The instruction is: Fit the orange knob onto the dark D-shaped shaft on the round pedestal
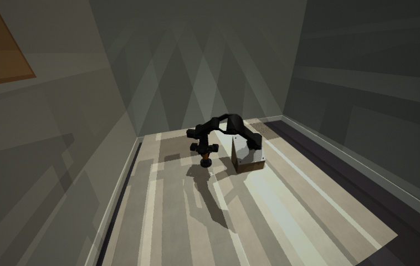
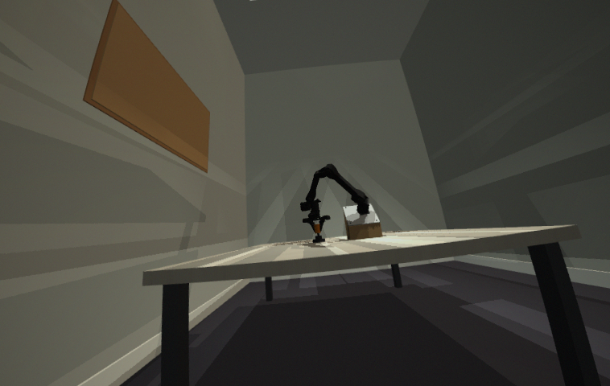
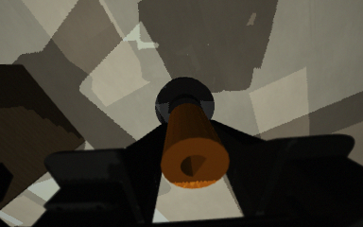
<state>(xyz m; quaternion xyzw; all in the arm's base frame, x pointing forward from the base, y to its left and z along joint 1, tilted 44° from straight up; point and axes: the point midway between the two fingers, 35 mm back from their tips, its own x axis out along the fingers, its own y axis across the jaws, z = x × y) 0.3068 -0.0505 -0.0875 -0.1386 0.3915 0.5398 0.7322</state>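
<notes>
Now: the orange knob 2 cm above my gripper tip. From my gripper tip the other things lie so: dark round pedestal (4 cm below).
</notes>
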